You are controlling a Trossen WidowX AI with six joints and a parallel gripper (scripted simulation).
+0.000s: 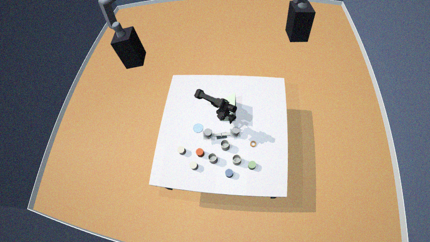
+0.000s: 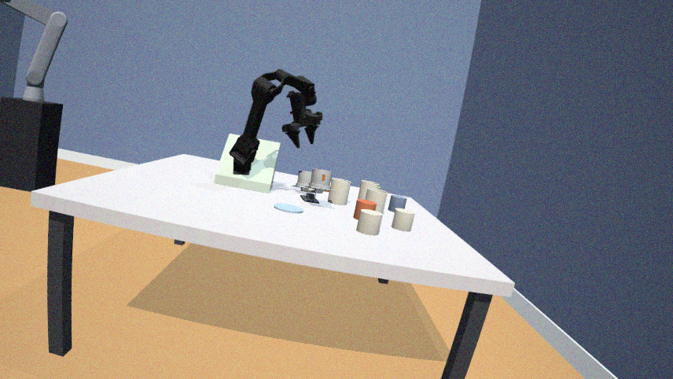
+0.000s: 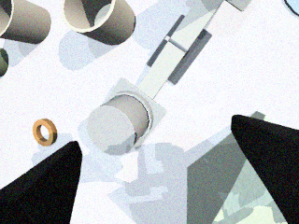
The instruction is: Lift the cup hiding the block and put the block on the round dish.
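Now: the grey cup 40 mm ahead of my gripper tip, 90 mm to the left of it and 140 mm below it. From my gripper tip the other things lie so: teal block (40 mm ahead, 70 mm to the left, 160 mm below); then orange cylinder (230 mm ahead, 290 mm to the right, 160 mm below); then pale blue dish (60 mm behind, 290 mm to the right, 200 mm below).
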